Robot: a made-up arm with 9 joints. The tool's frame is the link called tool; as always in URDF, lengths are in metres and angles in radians. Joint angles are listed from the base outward.
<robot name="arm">
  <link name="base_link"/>
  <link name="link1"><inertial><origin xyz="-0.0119 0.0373 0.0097"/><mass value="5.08"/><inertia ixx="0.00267" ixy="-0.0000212" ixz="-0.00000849" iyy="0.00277" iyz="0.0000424" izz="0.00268"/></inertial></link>
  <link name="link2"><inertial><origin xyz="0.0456 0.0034 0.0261"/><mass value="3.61"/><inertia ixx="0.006" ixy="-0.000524" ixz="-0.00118" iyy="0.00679" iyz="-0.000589" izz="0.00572"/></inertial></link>
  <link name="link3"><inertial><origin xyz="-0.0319 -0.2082 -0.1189"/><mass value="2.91"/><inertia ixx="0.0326" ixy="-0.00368" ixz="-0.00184" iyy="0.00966" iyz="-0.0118" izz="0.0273"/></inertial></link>
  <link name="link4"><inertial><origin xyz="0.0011 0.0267 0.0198"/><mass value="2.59"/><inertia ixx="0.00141" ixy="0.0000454" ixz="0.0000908" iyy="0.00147" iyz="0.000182" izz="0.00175"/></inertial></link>
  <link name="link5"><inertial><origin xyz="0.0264 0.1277 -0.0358"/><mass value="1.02"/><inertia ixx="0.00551" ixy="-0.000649" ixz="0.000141" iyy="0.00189" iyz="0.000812" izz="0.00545"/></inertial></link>
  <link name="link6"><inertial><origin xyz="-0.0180 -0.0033 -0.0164"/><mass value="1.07"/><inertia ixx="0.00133" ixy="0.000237" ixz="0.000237" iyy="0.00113" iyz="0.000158" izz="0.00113"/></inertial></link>
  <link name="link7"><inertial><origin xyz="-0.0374 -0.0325 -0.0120"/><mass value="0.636"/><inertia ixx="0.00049" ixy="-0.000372" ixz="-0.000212" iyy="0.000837" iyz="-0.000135" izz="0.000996"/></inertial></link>
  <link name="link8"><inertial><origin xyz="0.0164 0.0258 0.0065"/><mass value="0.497"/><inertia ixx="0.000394" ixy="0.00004" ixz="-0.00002" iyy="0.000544" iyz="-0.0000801" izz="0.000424"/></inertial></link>
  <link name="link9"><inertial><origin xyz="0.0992 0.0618 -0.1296"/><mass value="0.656"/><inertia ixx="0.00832" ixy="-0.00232" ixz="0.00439" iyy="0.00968" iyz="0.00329" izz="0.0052"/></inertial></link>
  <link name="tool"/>
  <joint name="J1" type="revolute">
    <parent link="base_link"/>
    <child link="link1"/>
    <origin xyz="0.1 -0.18 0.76"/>
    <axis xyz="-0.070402 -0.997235 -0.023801"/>
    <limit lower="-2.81" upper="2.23"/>
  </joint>
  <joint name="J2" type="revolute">
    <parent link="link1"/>
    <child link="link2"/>
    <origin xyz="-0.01 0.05 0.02"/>
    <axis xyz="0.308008 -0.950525 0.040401"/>
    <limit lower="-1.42" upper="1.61"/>
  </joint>
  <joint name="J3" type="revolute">
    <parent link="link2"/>
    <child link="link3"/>
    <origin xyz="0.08 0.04 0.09"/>
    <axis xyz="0 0 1"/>
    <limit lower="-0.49" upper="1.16"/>
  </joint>
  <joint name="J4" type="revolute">
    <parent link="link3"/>
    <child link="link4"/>
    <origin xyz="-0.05 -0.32 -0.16"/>
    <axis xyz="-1 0 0"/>
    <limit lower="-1.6" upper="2"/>
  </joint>
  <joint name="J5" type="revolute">
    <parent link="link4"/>
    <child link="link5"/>
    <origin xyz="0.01 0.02 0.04"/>
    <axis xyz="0 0 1"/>
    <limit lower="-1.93" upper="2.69"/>
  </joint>
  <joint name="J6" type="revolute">
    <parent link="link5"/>
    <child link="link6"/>
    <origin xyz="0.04 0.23 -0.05"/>
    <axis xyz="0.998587 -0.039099 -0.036"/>
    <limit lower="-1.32" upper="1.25"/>
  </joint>
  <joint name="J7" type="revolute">
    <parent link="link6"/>
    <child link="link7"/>
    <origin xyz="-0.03 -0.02 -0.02"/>
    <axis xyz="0 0 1"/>
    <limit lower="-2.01" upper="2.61"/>
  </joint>
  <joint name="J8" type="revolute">
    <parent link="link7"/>
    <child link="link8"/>
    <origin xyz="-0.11 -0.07 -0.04"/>
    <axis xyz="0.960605 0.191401 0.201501"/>
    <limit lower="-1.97" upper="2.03"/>
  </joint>
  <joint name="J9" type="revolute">
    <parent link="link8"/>
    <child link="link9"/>
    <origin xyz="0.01 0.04 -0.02"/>
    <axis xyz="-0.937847 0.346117 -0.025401"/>
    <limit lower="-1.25" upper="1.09"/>
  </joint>
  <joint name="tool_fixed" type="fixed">
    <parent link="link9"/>
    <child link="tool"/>
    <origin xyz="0.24 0.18 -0.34" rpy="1.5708 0 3.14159"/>
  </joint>
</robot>
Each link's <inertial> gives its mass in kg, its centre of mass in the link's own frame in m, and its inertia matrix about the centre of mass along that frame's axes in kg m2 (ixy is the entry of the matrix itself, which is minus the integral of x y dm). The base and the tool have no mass. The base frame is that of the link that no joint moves.
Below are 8 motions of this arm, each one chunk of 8 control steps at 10 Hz.
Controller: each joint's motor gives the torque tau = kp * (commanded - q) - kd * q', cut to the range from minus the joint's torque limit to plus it. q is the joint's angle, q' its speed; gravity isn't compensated. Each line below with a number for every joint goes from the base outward.
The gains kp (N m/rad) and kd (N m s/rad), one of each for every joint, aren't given. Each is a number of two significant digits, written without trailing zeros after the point. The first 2 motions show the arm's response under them.
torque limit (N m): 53 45 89 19 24 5.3 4.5 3.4 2.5
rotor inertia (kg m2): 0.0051 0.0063 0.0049 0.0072 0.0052 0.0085 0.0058 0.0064 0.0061
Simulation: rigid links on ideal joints. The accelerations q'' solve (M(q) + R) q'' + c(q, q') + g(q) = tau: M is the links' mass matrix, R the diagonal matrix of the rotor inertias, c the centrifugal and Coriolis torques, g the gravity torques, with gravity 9.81 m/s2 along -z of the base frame. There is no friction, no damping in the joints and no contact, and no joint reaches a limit. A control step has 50 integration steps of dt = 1/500 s. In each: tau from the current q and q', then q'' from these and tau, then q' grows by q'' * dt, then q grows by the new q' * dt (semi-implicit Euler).
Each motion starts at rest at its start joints. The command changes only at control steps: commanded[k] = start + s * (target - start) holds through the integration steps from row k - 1 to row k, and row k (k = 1, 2, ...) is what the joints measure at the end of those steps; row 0 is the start. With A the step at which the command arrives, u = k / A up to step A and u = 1 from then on. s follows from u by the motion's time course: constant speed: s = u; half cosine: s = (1 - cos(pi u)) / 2; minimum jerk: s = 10 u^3 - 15 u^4 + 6 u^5; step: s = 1 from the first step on.
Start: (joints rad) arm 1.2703 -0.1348 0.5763 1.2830 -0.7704 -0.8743 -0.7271 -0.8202 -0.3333
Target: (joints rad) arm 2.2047 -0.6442 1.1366 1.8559 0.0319 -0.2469 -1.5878 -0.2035 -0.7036
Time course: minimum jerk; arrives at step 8
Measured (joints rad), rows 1 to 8:
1: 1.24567 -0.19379 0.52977 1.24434 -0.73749 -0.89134 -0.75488 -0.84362 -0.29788
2: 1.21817 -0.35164 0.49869 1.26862 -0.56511 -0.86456 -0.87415 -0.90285 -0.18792
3: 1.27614 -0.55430 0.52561 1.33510 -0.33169 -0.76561 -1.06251 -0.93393 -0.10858
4: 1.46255 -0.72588 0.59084 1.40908 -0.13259 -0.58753 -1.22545 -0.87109 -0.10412
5: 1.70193 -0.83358 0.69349 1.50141 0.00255 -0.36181 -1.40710 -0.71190 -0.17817
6: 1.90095 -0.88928 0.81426 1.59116 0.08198 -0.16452 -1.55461 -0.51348 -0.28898
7: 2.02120 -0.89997 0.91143 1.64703 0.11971 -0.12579 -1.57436 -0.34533 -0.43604
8: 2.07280 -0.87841 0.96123 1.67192 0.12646 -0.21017 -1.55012 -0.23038 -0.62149
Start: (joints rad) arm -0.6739 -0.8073 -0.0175 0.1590 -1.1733 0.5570 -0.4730 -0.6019 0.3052
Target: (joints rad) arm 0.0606 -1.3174 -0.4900 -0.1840 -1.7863 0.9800 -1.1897 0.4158 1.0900
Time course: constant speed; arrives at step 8
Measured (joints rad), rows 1 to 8:
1: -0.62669 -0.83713 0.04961 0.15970 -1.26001 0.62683 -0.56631 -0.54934 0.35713
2: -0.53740 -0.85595 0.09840 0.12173 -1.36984 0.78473 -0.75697 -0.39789 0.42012
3: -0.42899 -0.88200 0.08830 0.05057 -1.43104 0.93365 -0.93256 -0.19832 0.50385
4: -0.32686 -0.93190 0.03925 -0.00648 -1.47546 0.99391 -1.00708 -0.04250 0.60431
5: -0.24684 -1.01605 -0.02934 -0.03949 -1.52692 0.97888 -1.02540 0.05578 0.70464
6: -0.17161 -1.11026 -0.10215 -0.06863 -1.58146 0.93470 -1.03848 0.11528 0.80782
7: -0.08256 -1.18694 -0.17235 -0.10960 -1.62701 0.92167 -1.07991 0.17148 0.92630
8: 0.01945 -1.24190 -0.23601 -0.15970 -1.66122 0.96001 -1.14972 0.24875 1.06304
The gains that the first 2 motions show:
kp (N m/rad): 94 69 100 31 31 11 5.6 5 3.4
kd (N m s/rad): 5.2 4.9 10 2.5 1.6 0.7 0.32 0.59 0.49
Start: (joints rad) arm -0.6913 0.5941 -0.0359 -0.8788 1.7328 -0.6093 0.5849 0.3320 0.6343
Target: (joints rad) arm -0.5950 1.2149 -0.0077 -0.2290 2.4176 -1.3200 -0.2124 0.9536 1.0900
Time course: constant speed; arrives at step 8
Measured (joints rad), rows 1 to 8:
1: -0.70319 0.68794 -0.03796 -0.81422 1.87256 -0.63053 0.41519 0.42491 0.62738
2: -0.67059 0.81936 -0.03646 -0.74136 2.05516 -0.63425 0.17892 0.57887 0.59657
3: -0.64789 0.91838 -0.02569 -0.67849 2.15572 -0.66754 0.06015 0.70603 0.58416
4: -0.64570 0.97922 -0.02642 -0.60491 2.20882 -0.77140 0.00750 0.79988 0.61570
5: -0.65098 1.03227 -0.04468 -0.52894 2.24974 -0.89436 -0.06107 0.86988 0.67531
6: -0.65150 1.09534 -0.06991 -0.45810 2.29701 -0.99905 -0.16318 0.93634 0.73364
7: -0.64497 1.16807 -0.09083 -0.38970 2.35671 -1.08601 -0.27664 1.01295 0.77913
8: -0.63500 1.24345 -0.10381 -0.31995 2.42466 -1.16836 -0.38386 1.09810 0.81611

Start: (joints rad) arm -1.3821 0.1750 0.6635 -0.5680 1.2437 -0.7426 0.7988 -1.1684 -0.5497
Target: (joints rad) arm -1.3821 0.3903 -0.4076 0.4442 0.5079 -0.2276 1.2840 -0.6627 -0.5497
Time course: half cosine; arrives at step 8
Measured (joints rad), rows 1 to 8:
1: -1.42487 0.17265 0.73329 -0.54061 1.25167 -0.76667 0.72500 -1.13440 -0.52173
2: -1.44751 0.18968 0.76378 -0.46794 1.23631 -0.74228 0.66340 -1.11425 -0.45993
3: -1.42826 0.23624 0.65676 -0.32446 1.11393 -0.66790 0.73694 -1.08682 -0.40227
4: -1.39899 0.29312 0.44289 -0.11998 0.90029 -0.56978 0.90644 -1.02222 -0.37282
5: -1.39439 0.34607 0.19934 0.12529 0.66137 -0.43883 1.09096 -0.95151 -0.34373
6: -1.37343 0.41347 -0.01085 0.35271 0.47850 -0.29603 1.26169 -0.88380 -0.33816
7: -1.34320 0.47815 -0.15351 0.51577 0.37199 -0.19152 1.36651 -0.84087 -0.34012
8: -1.32020 0.52031 -0.22613 0.58591 0.33000 -0.14410 1.39503 -0.83610 -0.32645

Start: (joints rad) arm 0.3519 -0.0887 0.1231 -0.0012 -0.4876 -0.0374 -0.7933 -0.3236 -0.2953
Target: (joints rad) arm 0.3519 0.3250 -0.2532 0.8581 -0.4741 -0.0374 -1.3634 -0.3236 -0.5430
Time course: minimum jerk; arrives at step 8
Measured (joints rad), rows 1 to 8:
1: 0.29495 -0.12133 0.10899 0.10444 -0.47225 0.02860 -0.80369 -0.29644 -0.29182
2: 0.25217 -0.13815 0.07886 0.28683 -0.41652 0.06184 -0.83621 -0.32354 -0.21778
3: 0.24508 -0.09323 0.01902 0.44316 -0.36685 0.03884 -0.94074 -0.38659 -0.14803
4: 0.25814 0.00391 -0.07070 0.59492 -0.35315 0.02494 -1.09690 -0.42441 -0.14744
5: 0.27663 0.12048 -0.16939 0.75472 -0.35518 0.04109 -1.23631 -0.42338 -0.19274
6: 0.29184 0.21793 -0.25522 0.89467 -0.35355 0.05003 -1.32521 -0.41259 -0.24596
7: 0.29794 0.27145 -0.31452 0.98453 -0.34427 0.03547 -1.36677 -0.41988 -0.28227
8: 0.29517 0.28359 -0.34630 1.01804 -0.32672 0.02101 -1.37230 -0.44370 -0.28828

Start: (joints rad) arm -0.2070 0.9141 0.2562 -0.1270 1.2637 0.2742 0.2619 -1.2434 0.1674
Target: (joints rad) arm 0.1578 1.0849 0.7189 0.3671 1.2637 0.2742 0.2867 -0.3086 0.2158
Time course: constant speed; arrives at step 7
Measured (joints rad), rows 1 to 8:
1: -0.22281 0.91924 0.23067 -0.02463 1.30949 0.34634 0.25916 -1.17698 0.17612
2: -0.21351 0.90966 0.22575 0.08059 1.32403 0.48598 0.15028 -0.95551 0.13652
3: -0.18298 0.90624 0.25924 0.16133 1.32215 0.56419 0.12751 -0.71655 0.08155
4: -0.13897 0.91647 0.31515 0.21154 1.31600 0.54964 0.23274 -0.56536 0.02650
5: -0.08669 0.93755 0.37975 0.26731 1.29103 0.51288 0.29544 -0.47136 0.01991
6: -0.03689 0.95600 0.44183 0.33327 1.26893 0.47979 0.27977 -0.39605 0.06752
7: 0.00725 0.96792 0.49885 0.39765 1.25481 0.45861 0.24956 -0.31185 0.12301
8: 0.02615 0.97563 0.53407 0.41748 1.26158 0.43215 0.24762 -0.27025 0.15606

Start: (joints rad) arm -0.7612 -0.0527 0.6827 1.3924 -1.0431 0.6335 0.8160 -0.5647 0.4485
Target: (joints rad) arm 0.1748 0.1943 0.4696 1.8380 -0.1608 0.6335 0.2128 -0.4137 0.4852
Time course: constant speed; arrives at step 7
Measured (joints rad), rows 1 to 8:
1: -0.73004 -0.08353 0.72928 1.49765 -0.90765 0.71588 0.69765 -0.54999 0.46794
2: -0.68074 -0.11827 0.76726 1.55070 -0.74045 0.84590 0.61626 -0.48886 0.41488
3: -0.59743 -0.13717 0.76148 1.57528 -0.59644 0.93525 0.55067 -0.36004 0.29544
4: -0.48375 -0.13100 0.72410 1.60551 -0.46719 0.95354 0.46853 -0.26081 0.21133
5: -0.34726 -0.09940 0.67159 1.65764 -0.35500 0.92658 0.36957 -0.23367 0.21106
6: -0.19645 -0.04733 0.61726 1.72146 -0.26054 0.89116 0.26475 -0.25967 0.26490
7: -0.03942 0.01462 0.56399 1.77648 -0.16983 0.85582 0.16546 -0.29291 0.31666
8: 0.03504 0.06397 0.51378 1.82373 -0.16382 0.77629 0.15627 -0.33451 0.37945

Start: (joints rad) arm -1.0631 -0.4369 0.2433 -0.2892 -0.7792 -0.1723 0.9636 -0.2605 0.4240
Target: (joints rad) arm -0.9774 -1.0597 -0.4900 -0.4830 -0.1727 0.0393 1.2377 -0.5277 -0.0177
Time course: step
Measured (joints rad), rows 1 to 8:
1: -1.00170 -0.82090 0.00891 -0.41191 -0.48436 0.01220 1.50900 -0.63504 0.38081
2: -0.99592 -1.00113 -0.26682 -0.45373 -0.27932 0.17349 1.49504 -0.68745 0.20129
3: -1.00503 -1.04603 -0.35861 -0.54171 -0.21705 0.13400 1.35589 -0.63951 0.08480
4: -1.01611 -1.05404 -0.35914 -0.57385 -0.25702 0.12999 1.38533 -0.62384 0.02792
5: -1.01671 -1.04582 -0.33850 -0.56974 -0.29660 0.16545 1.44789 -0.65351 0.02065
6: -1.01220 -1.03602 -0.32639 -0.56380 -0.30382 0.18991 1.46554 -0.69392 0.04110
7: -1.00967 -1.03275 -0.32493 -0.56317 -0.29844 0.19028 1.46085 -0.71681 0.06026
8: -1.01019 -1.03435 -0.32691 -0.56208 -0.29466 0.17951 1.45445 -0.71945 0.06810

